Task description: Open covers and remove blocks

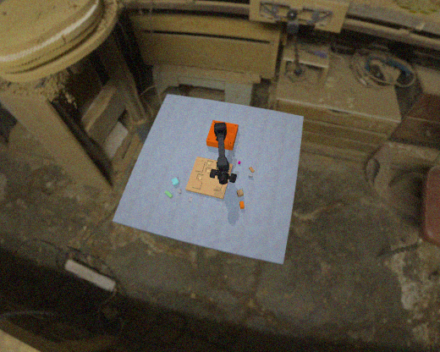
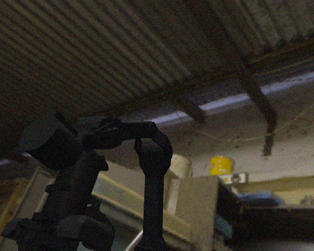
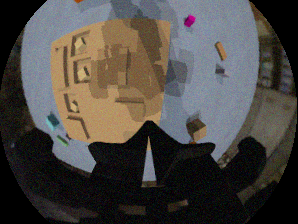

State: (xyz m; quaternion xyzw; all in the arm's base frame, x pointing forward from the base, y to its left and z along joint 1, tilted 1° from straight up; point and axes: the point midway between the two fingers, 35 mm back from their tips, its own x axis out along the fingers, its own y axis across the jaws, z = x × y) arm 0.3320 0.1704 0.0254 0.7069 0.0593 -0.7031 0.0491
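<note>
My gripper tip is now 10 mm past the tan puzzle board, 130 mm to the left of it and 40 mm above it. From my gripper tip the other things lie so: magenta piece 210 mm behind, 40 mm to the left, 50 mm below; then small grey piece 140 mm behind, 160 mm to the left, 50 mm below; then brown block 30 mm ahead, 140 mm to the left, 40 mm below.
</note>
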